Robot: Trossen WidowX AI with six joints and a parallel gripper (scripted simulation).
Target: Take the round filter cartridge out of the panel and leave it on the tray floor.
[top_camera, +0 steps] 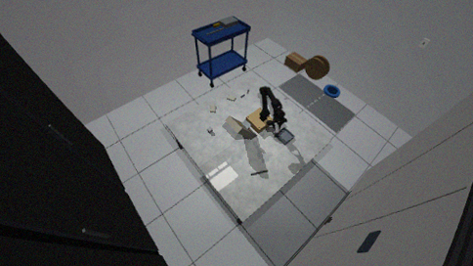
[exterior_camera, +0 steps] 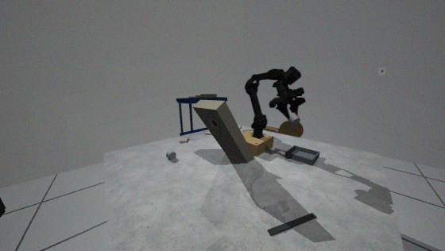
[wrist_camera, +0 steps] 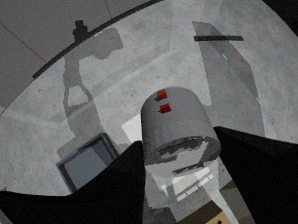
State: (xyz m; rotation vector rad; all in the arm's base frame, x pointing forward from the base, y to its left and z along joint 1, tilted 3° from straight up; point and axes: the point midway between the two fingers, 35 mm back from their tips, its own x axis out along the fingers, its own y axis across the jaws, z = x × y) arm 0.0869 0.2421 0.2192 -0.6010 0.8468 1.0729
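Now: the tray 18 cm behind my gripper tip, 1 cm to the left of it and 25 cm below it. Round my gripper tip: service panel: 21 cm ahead, 25 cm to the right, 8 cm below; round filter cartridge: right at my gripper tip.
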